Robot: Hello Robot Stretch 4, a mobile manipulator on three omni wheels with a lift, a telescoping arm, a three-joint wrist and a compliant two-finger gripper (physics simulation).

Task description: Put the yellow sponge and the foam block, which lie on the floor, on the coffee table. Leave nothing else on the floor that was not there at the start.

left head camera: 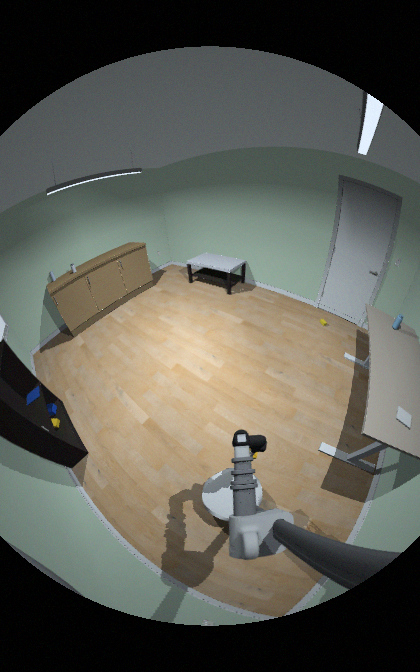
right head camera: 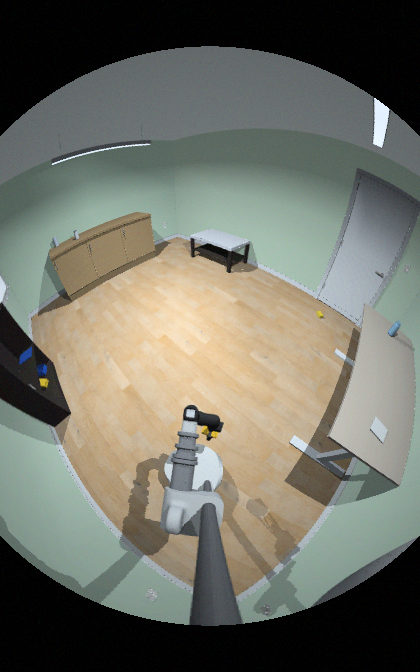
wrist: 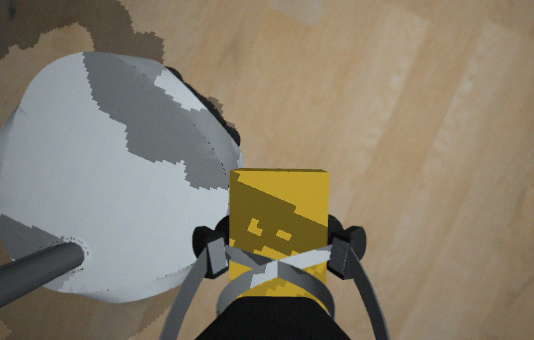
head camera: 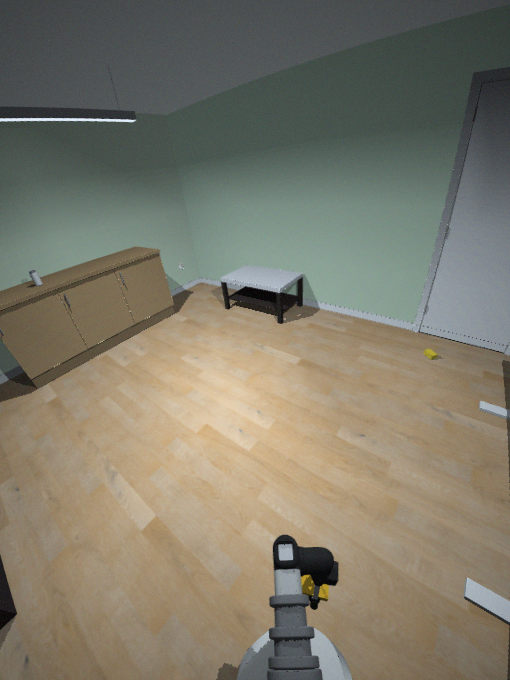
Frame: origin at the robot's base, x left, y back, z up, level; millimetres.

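Seen in the pictures: gripper, fingertip midpoint: [wrist: 278, 235] [head camera: 314, 586]; robot's base, link origin: [left head camera: 231, 493] [right head camera: 194, 469].
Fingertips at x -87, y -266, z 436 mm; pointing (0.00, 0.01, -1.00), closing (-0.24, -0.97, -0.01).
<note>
Pixels of each thing's top centre, then the offset from my fingertips to it. "spot": a spot on its surface instead. Level surfaces: height alone.
- yellow block, top centre: [wrist: 278, 245] [head camera: 314, 583] [right head camera: 210, 429] dy -1, dx +4, dz +45 mm
- coffee table, surface height: dz -13 mm
- desk, surface height: dz +257 mm
- dark shelf unit, surface spot: [left head camera: 42, 452] spot: dy +250, dx +1536, dz -25 mm
My gripper [head camera: 315, 593] [right head camera: 210, 434] [wrist: 278, 235] is shut on a yellow block [head camera: 306, 585] [right head camera: 205, 430] [wrist: 285, 195], held above the floor beside my white base. I cannot tell whether it is the sponge or the foam block. In the left head view the arm mostly hides it. Another small yellow block [head camera: 430, 354] [left head camera: 323, 322] [right head camera: 320, 314] lies on the floor near the door. The coffee table [head camera: 263, 277] [left head camera: 217, 261] [right head camera: 220, 239], with a pale top, dark legs and a lower shelf, stands across the room by the far wall.
A wooden sideboard [head camera: 101, 310] [left head camera: 106, 291] [right head camera: 110, 256] with small items stands on the left. A desk [left head camera: 392, 370] [right head camera: 385, 370] with pale feet stands on the right. A dark shelf unit [left head camera: 42, 452] [right head camera: 35, 409] holding blue and yellow things is at the near left.
</note>
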